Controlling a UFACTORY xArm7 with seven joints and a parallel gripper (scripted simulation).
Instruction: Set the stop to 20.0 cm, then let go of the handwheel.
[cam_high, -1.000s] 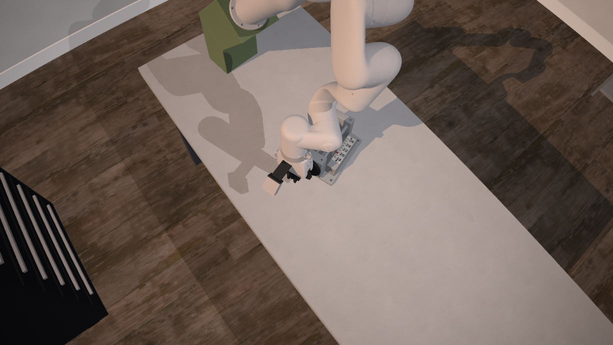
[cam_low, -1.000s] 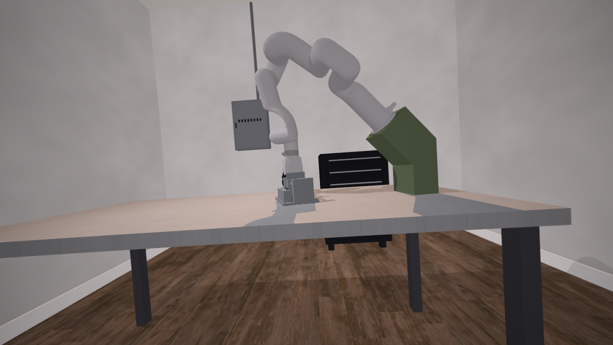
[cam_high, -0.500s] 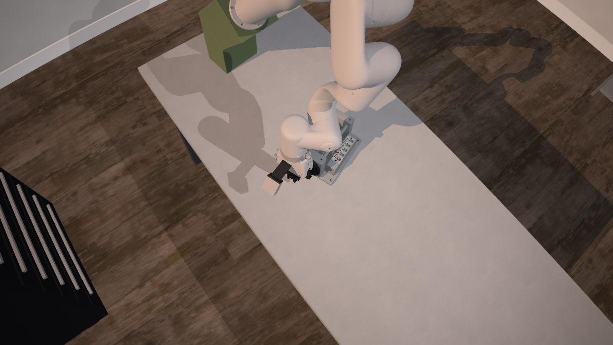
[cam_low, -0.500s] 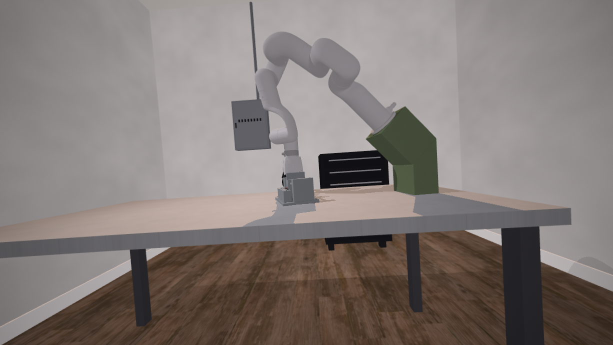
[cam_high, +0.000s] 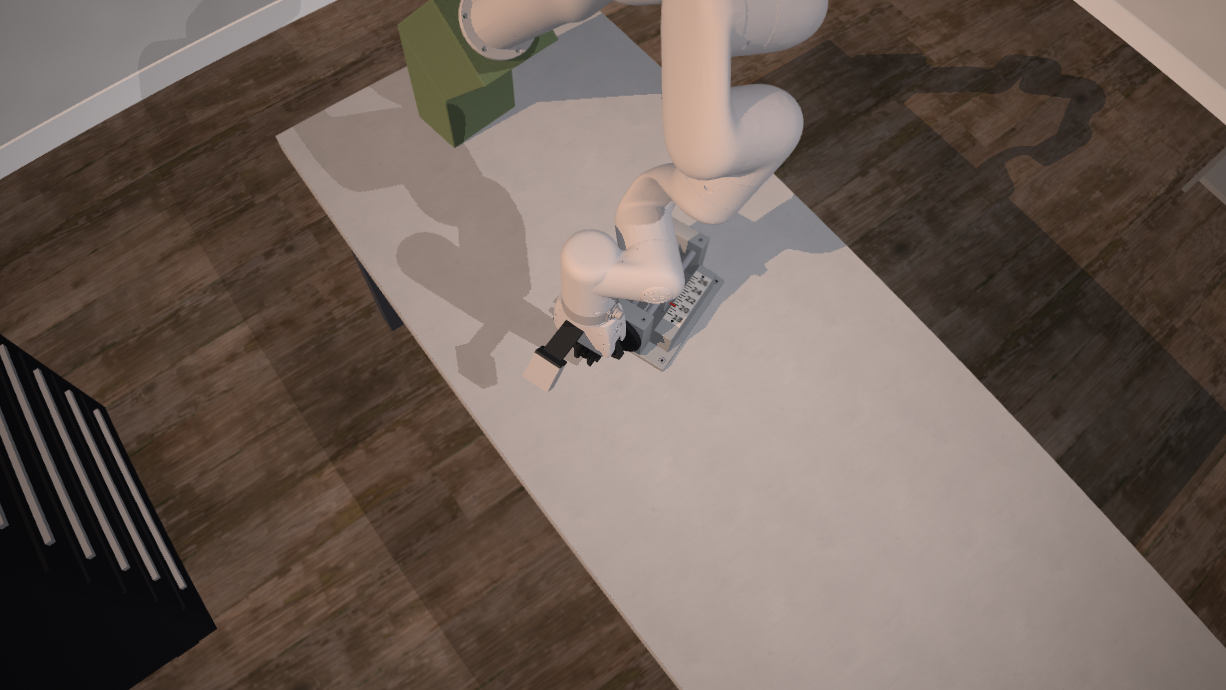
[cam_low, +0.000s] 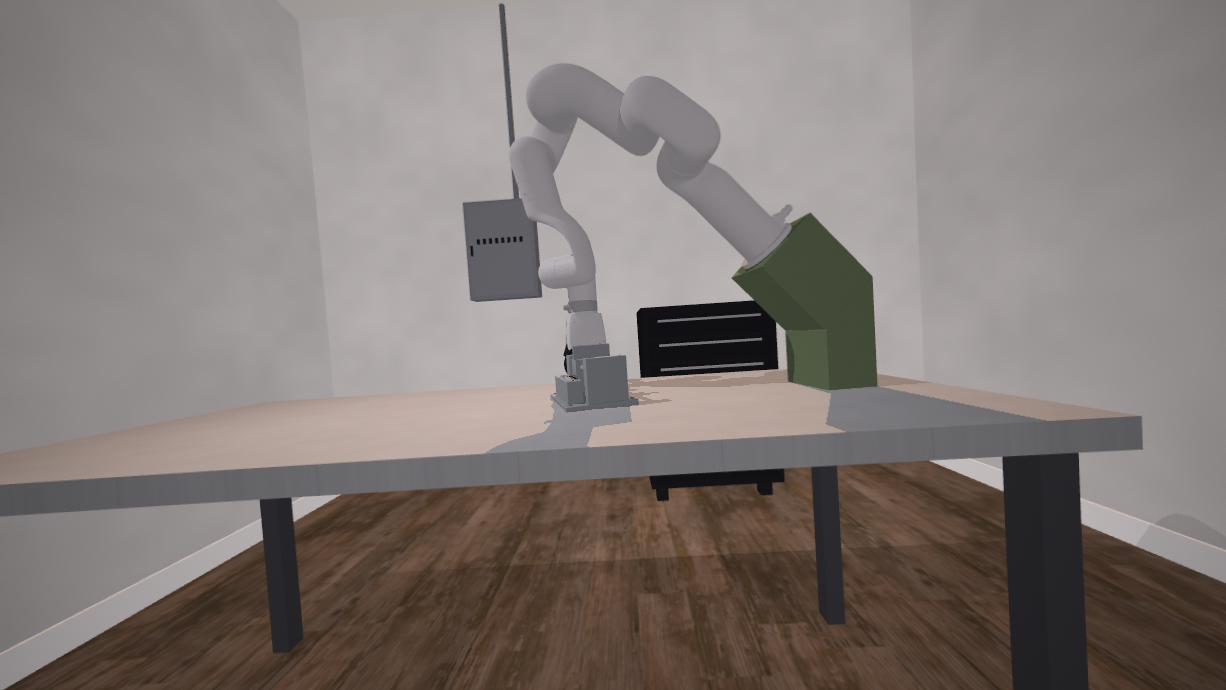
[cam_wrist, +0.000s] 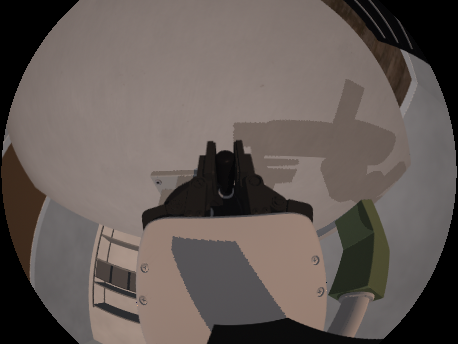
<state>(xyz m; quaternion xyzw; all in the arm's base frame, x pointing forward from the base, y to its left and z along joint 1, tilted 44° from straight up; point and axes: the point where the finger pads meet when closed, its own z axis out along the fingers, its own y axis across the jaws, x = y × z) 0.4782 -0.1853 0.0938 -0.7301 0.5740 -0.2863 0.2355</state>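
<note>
My gripper is now 1 cm to the right of the handwheel knob. The rest, counted from my hand: black handwheel 2 cm to the left; then grey stop block 14 cm to the left, 4 cm above.
</note>
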